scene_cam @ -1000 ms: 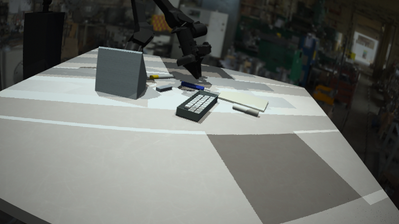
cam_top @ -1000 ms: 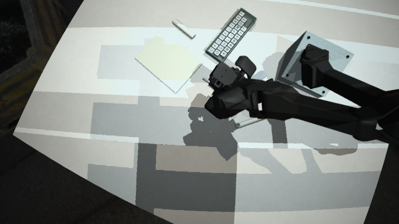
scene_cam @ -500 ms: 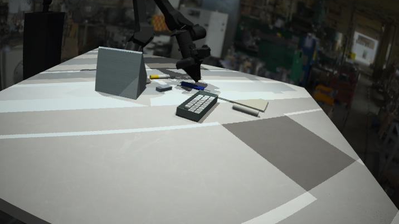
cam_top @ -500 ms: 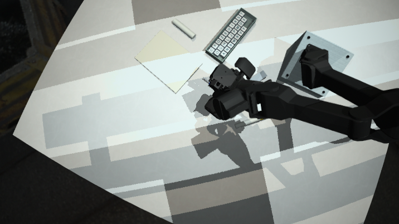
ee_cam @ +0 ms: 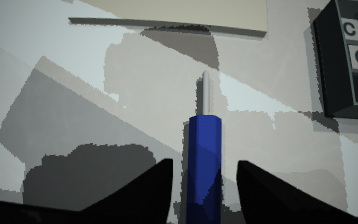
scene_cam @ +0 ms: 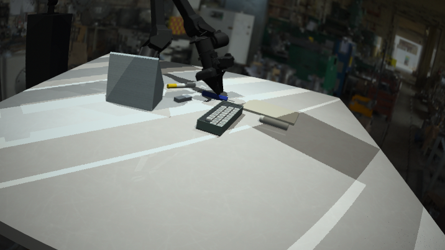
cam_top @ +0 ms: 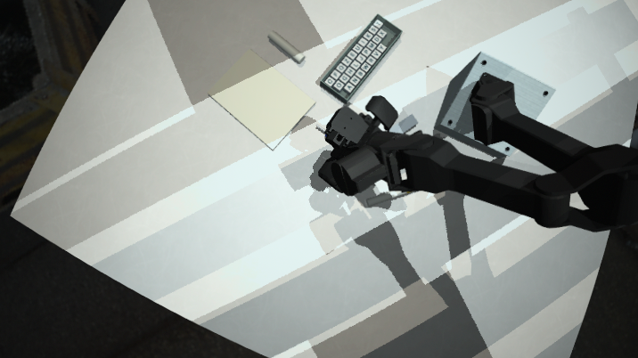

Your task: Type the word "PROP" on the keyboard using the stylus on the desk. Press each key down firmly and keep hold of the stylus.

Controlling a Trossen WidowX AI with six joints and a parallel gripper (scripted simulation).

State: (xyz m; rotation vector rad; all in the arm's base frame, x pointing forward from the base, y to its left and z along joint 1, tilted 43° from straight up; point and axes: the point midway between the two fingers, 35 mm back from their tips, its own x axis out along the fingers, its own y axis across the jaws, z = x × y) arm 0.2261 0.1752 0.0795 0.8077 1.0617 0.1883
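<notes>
Now: gripper tip 1 cm short of the blue stylus and 1 cm above it. From my gripper tip the other things lie so: small grey block 12 cm behind, 8 cm to the right, 2 cm below; then yellow-capped marker 16 cm behind, 5 cm to the left, 1 cm below; then pale notepad 19 cm ahead, 3 cm to the right, 2 cm below.
</notes>
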